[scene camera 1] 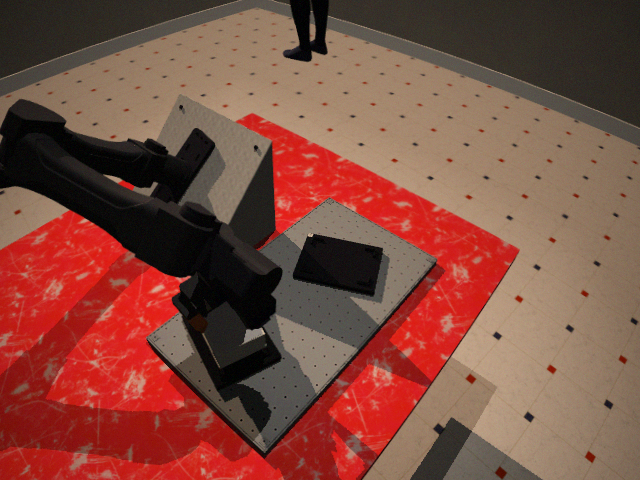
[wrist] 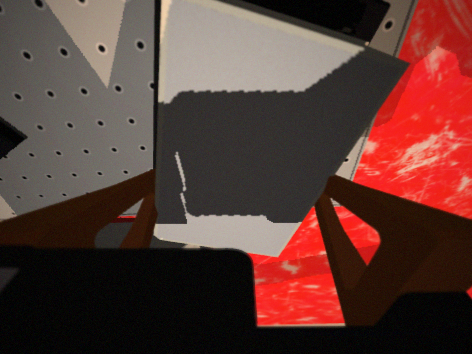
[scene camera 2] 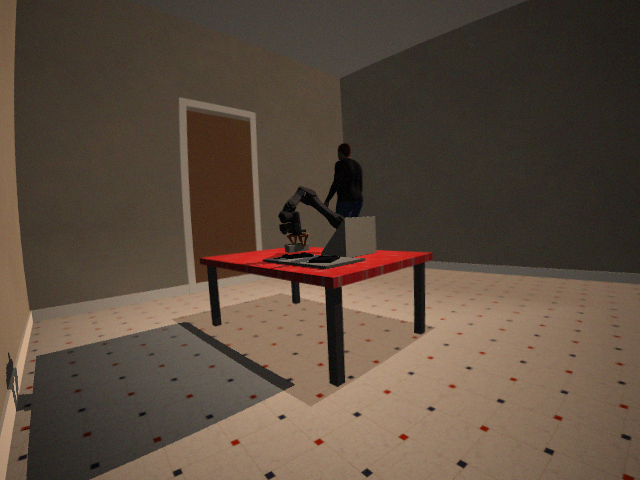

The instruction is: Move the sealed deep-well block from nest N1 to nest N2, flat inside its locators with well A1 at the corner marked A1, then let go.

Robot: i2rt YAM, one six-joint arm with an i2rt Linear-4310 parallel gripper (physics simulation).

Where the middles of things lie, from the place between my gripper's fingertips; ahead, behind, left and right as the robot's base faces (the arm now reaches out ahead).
Labels:
I see my gripper 30 mm short of the grey perforated plate [scene camera 1: 316,328], 160 mm to the right of it and 70 mm above it. Also, from my hand: block [scene camera 1: 228,339] 10 mm ahead.

